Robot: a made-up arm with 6 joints.
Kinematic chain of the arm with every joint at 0, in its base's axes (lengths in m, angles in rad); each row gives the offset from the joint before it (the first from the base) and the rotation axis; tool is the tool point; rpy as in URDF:
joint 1: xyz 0 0 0.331 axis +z
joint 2: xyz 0 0 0 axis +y
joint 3: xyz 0.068 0 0.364 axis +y
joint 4: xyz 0.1 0 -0.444 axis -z
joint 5: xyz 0 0 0 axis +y
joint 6: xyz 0.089 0 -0.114 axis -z
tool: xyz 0 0 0 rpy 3.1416 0 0
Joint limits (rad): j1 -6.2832..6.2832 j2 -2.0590..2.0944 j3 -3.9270..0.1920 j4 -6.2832..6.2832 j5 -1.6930..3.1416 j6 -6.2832..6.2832
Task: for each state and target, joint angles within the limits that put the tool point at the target. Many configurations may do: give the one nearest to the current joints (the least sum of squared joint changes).
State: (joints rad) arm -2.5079 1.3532 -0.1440 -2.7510 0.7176 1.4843
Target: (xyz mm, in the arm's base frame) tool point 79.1 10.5 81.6
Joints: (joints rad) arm -2.7316 0.9125 -0.0439 -2.6710 0.3224 1.4843
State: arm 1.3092 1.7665 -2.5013 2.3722 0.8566 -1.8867
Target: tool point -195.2 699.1 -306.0
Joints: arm 1.8130 2.0112 -2.5947 2.3871 0.8854 -1.8867
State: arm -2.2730 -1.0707 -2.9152 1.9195 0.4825 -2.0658
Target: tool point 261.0 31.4 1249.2
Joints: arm -2.9394 -0.6626 -2.4533 1.8756 0.8204 -2.0658
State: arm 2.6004 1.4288 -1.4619 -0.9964 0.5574 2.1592
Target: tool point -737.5 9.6 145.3
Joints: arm 3.0956 0.7527 -1.3844 -1.0186 0.4643 2.1592
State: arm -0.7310 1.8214 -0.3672 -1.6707 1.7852 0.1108
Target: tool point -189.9 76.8 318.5
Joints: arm -1.0650 1.8616 0.1781 -1.4219 1.7857 0.1108
